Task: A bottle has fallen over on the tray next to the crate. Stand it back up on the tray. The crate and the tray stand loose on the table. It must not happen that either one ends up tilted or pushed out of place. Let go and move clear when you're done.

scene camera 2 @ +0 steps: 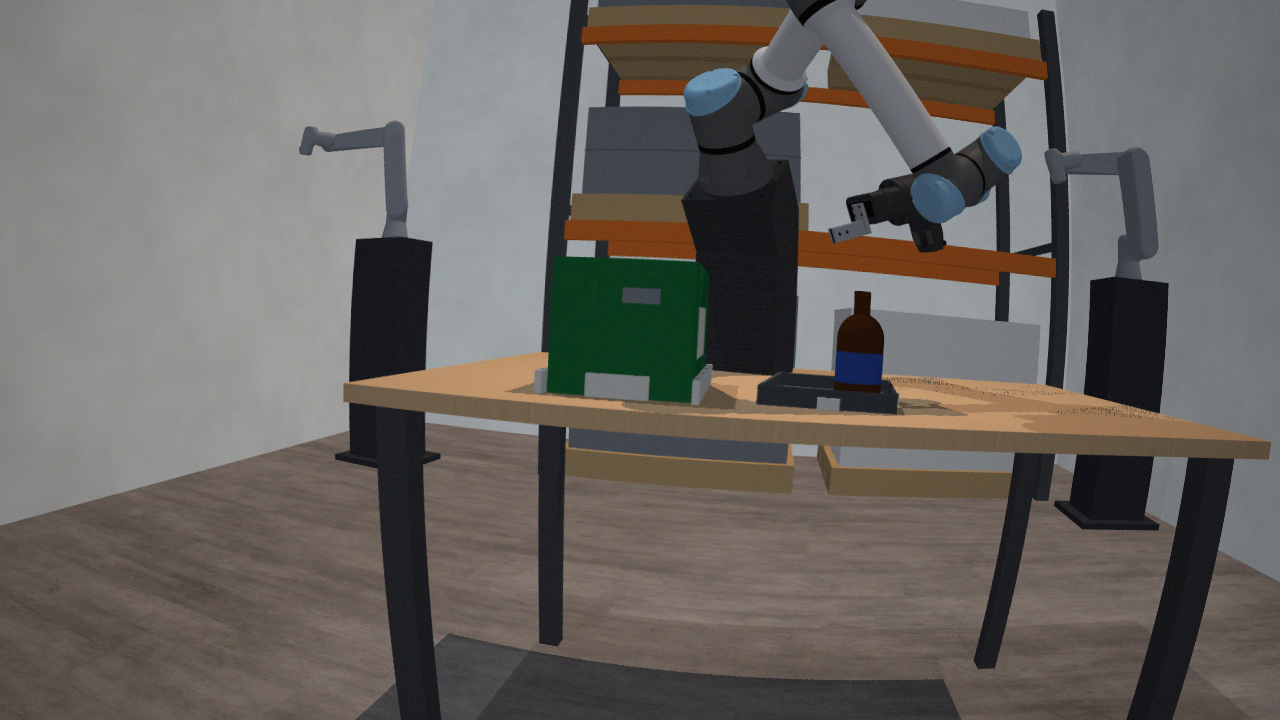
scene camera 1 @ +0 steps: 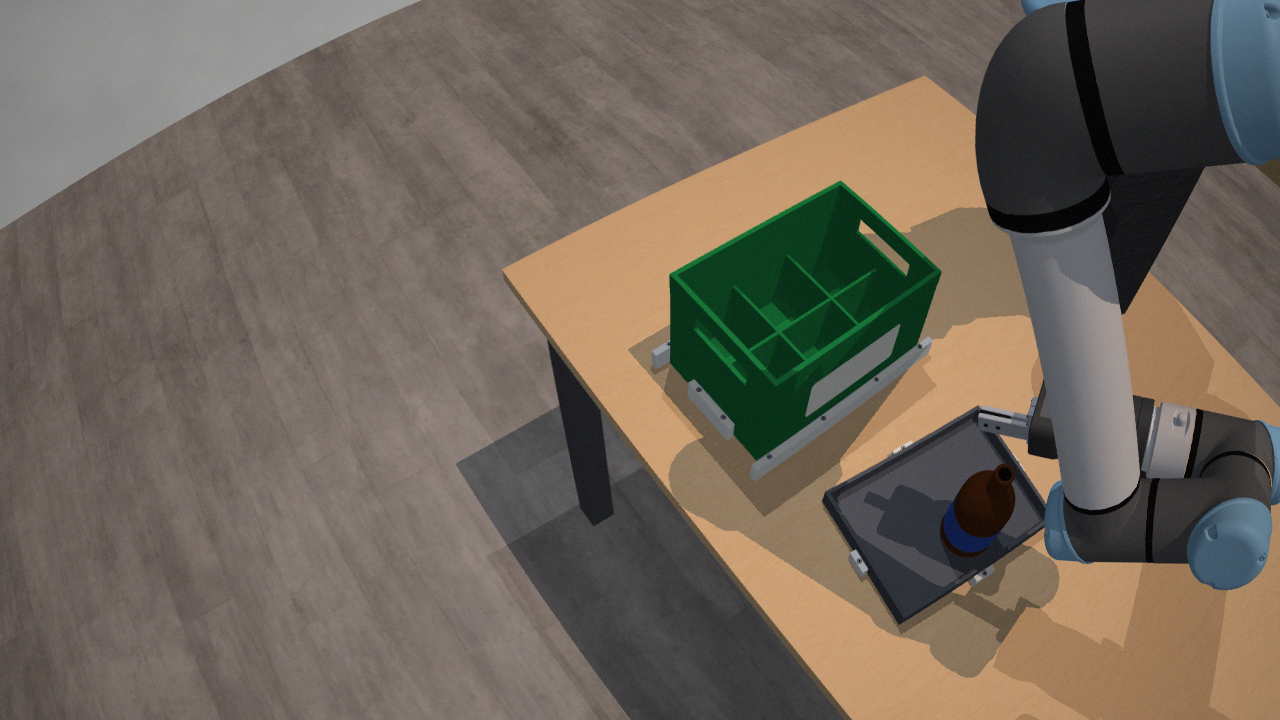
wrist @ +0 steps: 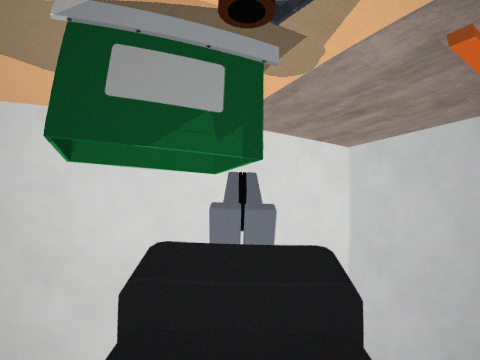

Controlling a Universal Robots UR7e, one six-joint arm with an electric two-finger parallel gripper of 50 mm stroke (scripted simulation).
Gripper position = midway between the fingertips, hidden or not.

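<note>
You can see the gripper (scene camera 2: 832, 235), and you get the gripper again in scene camera 1 (scene camera 1: 980, 417) and in the wrist view (wrist: 241, 190). There's a dark grey tray (scene camera 1: 895, 507), and scene camera 2 has the tray (scene camera 2: 803, 390) too. A brown bottle (scene camera 1: 982, 507) is there as well. And there's a green crate (scene camera 1: 754, 285), with the crate also showing in scene camera 2 (scene camera 2: 659, 341).
</note>
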